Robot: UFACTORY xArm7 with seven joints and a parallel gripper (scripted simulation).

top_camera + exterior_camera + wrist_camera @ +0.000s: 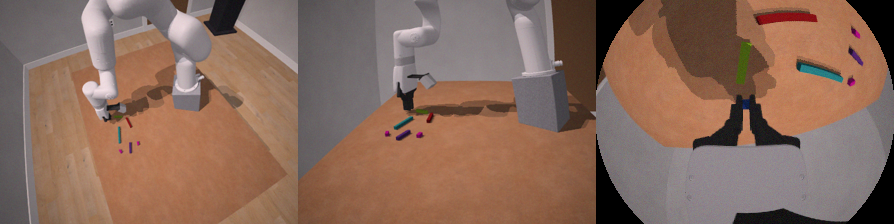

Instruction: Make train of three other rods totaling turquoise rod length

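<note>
The lime rod is 60 mm behind my hand and 20 mm below it. Also, from my hand: blue rod: 20 mm below; then turquoise rod: 120 mm to the left, 50 mm behind, 20 mm below; then red rod: 110 mm behind, 60 mm to the left, 20 mm below.
</note>
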